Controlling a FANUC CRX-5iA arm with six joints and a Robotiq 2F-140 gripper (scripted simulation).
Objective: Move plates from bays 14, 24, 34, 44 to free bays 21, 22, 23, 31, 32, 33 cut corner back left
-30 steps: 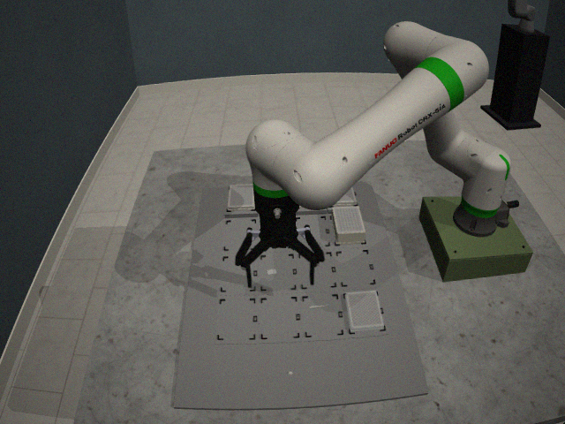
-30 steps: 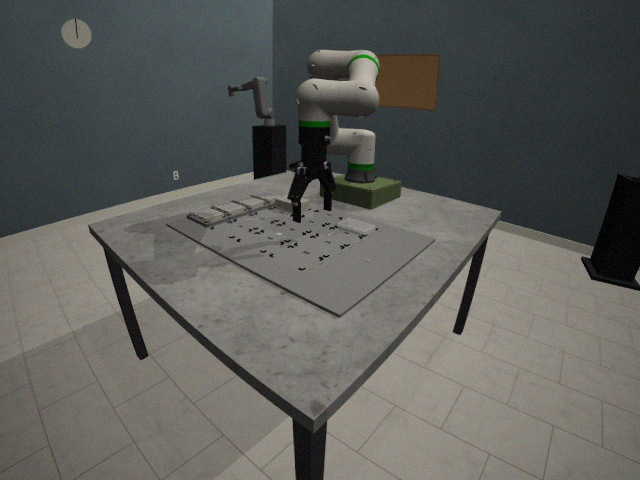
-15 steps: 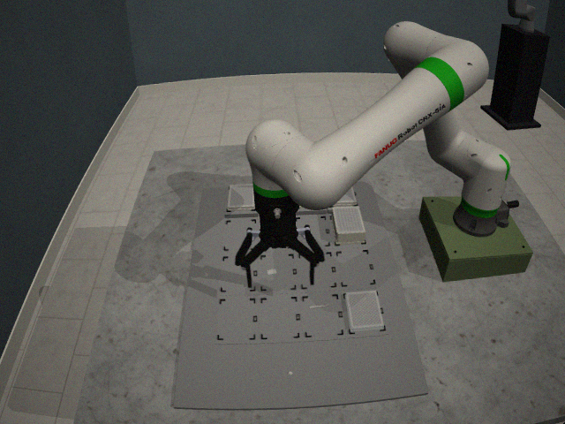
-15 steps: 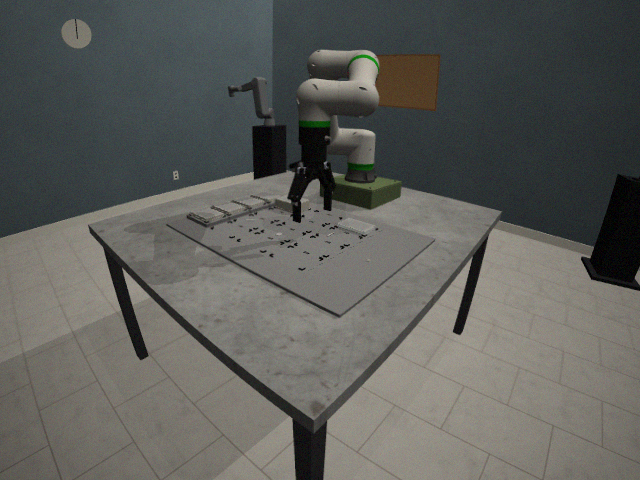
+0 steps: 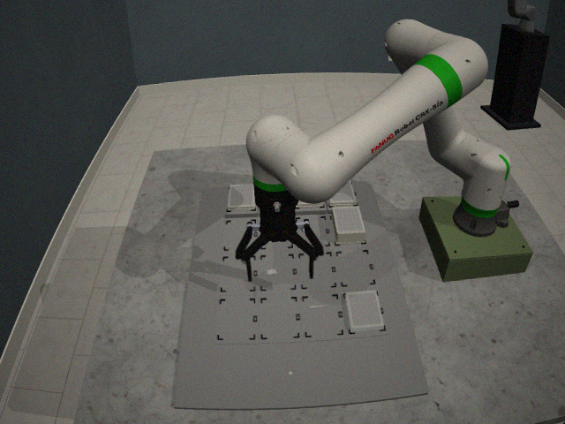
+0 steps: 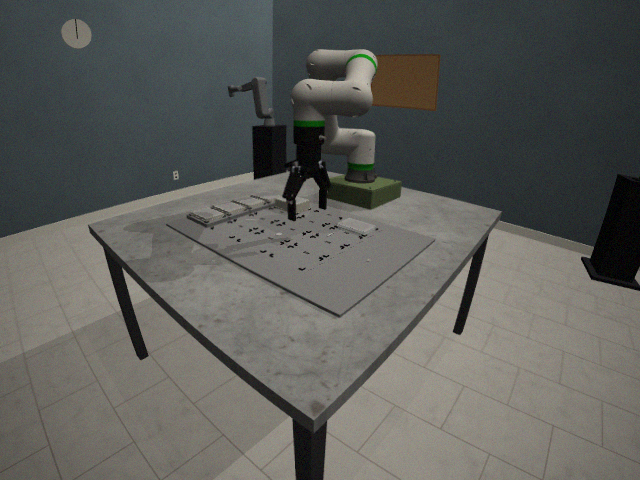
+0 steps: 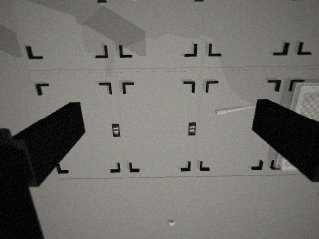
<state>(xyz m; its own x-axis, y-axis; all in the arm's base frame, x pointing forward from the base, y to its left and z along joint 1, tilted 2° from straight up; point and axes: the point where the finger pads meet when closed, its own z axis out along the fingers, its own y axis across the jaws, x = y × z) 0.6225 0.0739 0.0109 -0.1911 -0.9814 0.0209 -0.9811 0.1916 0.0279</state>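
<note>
Now: hand 10 cm above the white pointed piece, 9 cm past it and 4 cm to the right of it. From my hand the other things lie so: sealed deep-well block: 26 cm behind, 23 cm to the right, 8 cm below.
</note>
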